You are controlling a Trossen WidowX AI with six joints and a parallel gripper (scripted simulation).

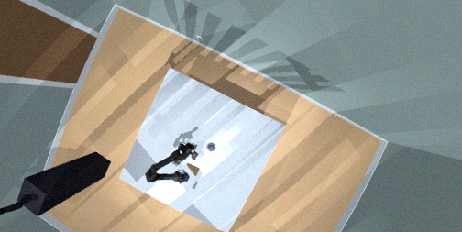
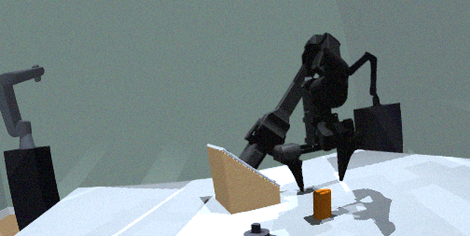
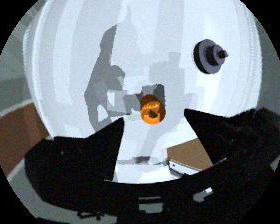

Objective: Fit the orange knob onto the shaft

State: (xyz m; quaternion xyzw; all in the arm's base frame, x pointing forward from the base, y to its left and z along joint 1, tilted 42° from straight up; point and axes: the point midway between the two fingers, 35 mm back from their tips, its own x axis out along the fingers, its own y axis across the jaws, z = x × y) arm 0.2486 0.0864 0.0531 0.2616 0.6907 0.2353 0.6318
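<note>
My gripper tip is now 4 cm above the orange knob. Also, from my gripper tip: dark round pedestal: 17 cm to the right, 9 cm ahead, 4 cm below.
</note>
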